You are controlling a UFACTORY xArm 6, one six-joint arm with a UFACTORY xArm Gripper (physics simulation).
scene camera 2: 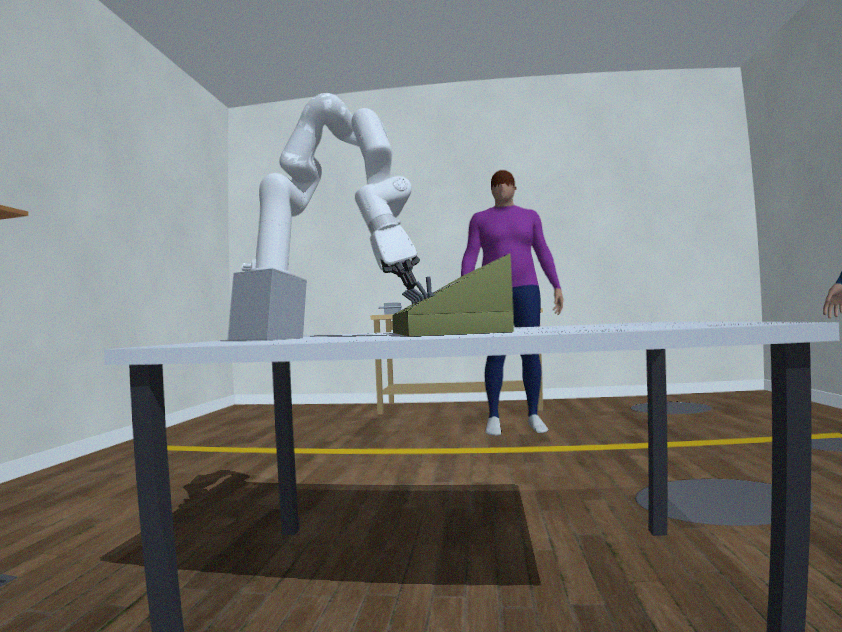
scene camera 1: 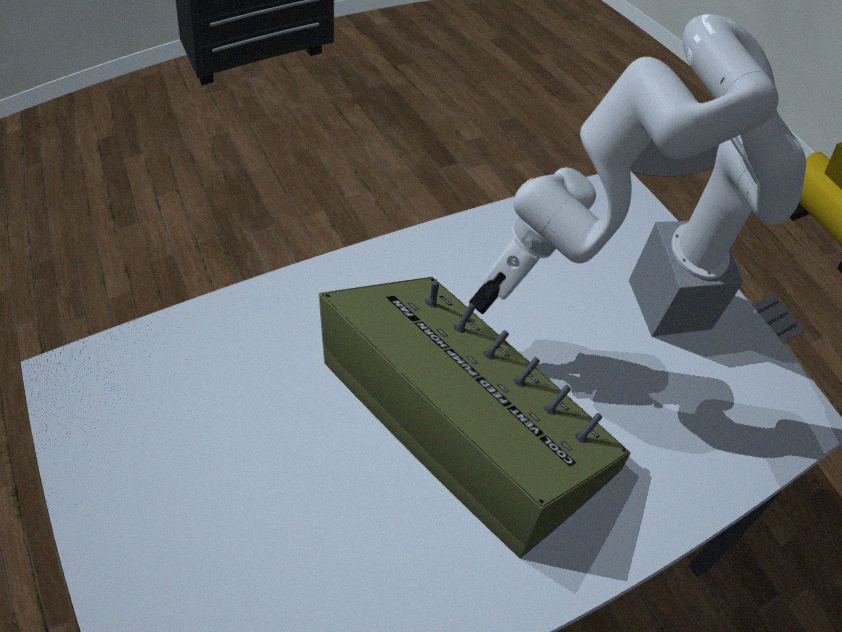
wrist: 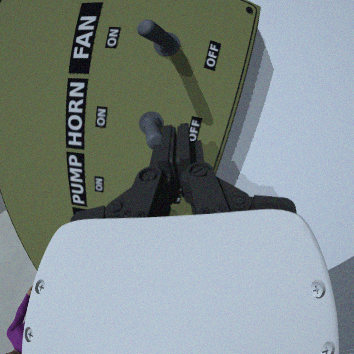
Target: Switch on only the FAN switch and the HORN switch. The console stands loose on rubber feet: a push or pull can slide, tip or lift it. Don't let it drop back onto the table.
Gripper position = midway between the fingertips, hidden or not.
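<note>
An olive console (scene camera 1: 512,447) is in my sight. I find the console (scene camera 2: 481,301) again, and my wrist camera gives me the console (wrist: 92,92) as well. As for myself, I see my gripper (scene camera 1: 477,306), which is there too when I look for the gripper (scene camera 2: 412,287) and, from the wrist, the gripper (wrist: 178,142).
</note>
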